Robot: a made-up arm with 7 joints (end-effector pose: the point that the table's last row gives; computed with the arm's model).
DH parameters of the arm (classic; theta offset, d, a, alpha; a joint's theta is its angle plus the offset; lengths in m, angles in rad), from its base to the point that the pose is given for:
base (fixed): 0 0.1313 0 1.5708
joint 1: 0 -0.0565 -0.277 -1.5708
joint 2: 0 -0.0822 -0.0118 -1.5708
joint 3: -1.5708 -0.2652 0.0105 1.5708
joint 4: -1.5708 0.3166 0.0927 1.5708
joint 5: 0 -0.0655 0.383 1.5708
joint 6: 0 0.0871 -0.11 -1.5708
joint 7: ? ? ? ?
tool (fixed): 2.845 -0.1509 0 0
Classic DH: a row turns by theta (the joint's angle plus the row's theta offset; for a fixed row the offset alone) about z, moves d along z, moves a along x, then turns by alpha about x.
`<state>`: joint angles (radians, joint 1 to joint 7).
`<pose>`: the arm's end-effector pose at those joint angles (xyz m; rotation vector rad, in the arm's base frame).
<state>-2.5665 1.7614 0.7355 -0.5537 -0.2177 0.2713 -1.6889</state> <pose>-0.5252 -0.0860 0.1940 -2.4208 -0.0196 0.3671</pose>
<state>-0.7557 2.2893 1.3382 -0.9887 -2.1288 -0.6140 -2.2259</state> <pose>-0.3282 0.3046 0.5076 -1.2132 1.0500 -0.2977</pose>
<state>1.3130 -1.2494 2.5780 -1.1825 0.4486 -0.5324 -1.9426</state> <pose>-0.8163 -0.0303 -0.4783 2.5877 -0.2872 0.9704</pose>
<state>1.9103 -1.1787 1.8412 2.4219 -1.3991 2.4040 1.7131</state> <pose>0.3360 0.3749 -0.0336 -0.5449 1.5943 -1.4415</pose>
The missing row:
joint 7: 1.2742 0 0.2762 3.1416
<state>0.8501 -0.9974 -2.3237 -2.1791 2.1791 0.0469 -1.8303</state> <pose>0.4670 -0.4923 -0.4795 -0.0605 -1.9282 1.4229</pose>
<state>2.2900 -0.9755 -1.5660 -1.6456 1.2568 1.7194 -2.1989</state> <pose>0.5581 -0.4485 0.2838 0.1170 0.5452 -0.1245</pose>
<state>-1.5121 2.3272 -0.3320 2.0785 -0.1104 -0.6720 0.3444</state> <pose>0.2566 -0.2937 -0.0988 -0.2123 -1.1682 0.4925</pose>
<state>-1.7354 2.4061 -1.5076 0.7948 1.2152 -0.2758 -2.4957</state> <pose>-0.7117 0.3206 -0.2577 1.5192 -0.6979 1.1443</pose>
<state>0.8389 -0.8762 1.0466 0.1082 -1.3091 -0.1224 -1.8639</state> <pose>-0.0534 -0.1616 -0.4169 0.1433 -0.7248 2.5425</pose>
